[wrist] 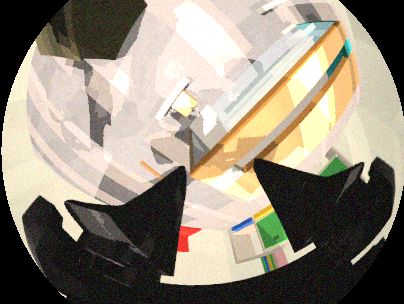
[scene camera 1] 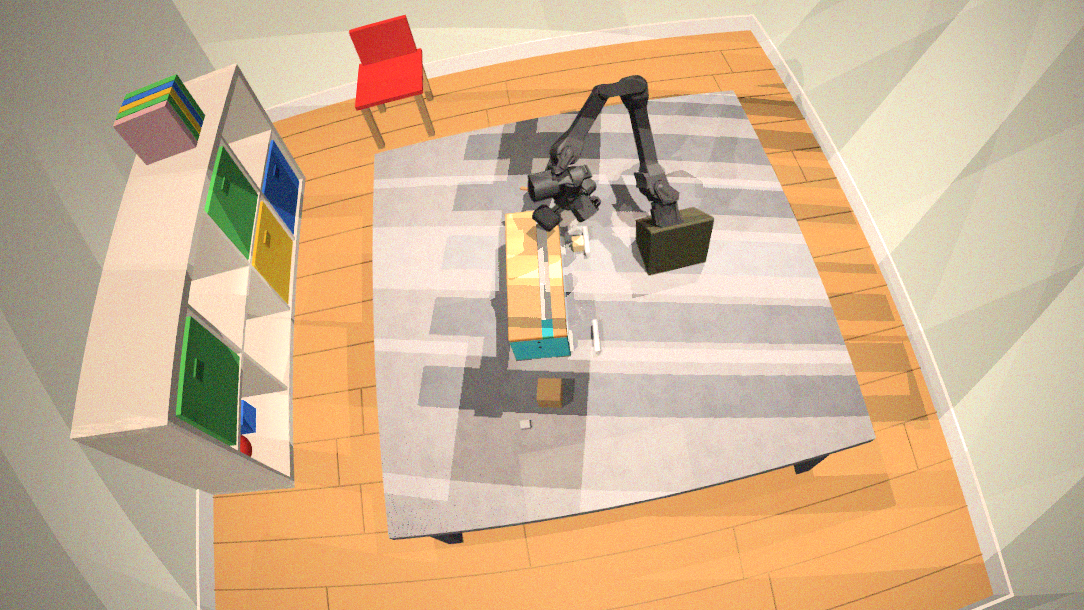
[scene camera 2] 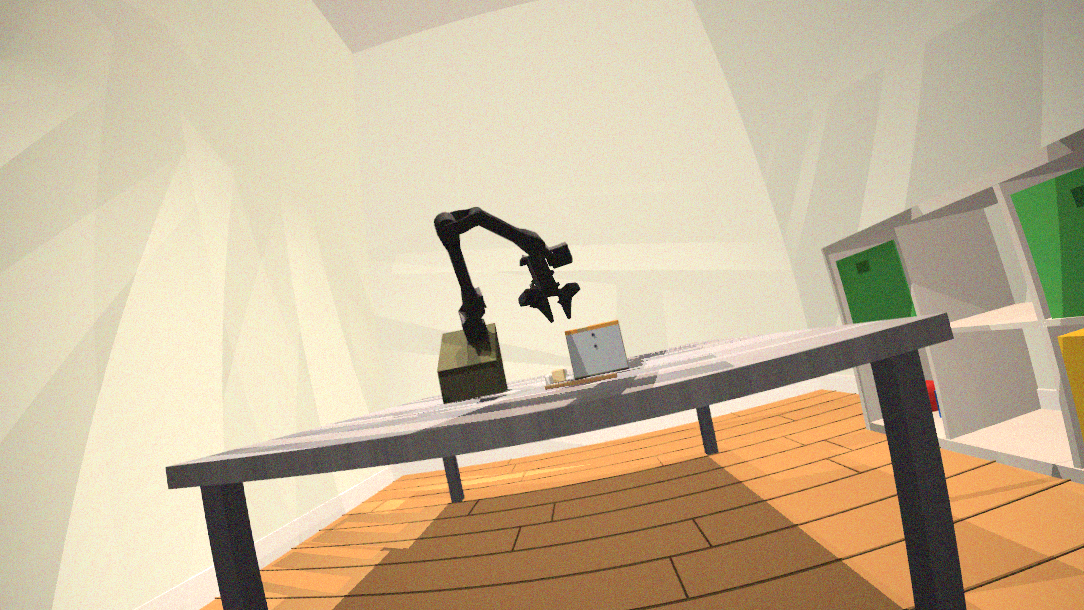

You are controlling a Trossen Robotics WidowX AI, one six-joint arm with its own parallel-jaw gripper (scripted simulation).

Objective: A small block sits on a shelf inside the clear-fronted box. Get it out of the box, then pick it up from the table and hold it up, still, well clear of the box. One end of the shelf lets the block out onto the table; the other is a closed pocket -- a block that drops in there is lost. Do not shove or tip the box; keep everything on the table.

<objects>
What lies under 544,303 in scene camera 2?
The gripper.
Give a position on a brown cube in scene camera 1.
549,390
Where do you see a long box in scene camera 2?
At 599,348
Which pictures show the gripper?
The wrist view, scene camera 1 and scene camera 2: all of them.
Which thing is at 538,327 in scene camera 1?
A long box.
</objects>
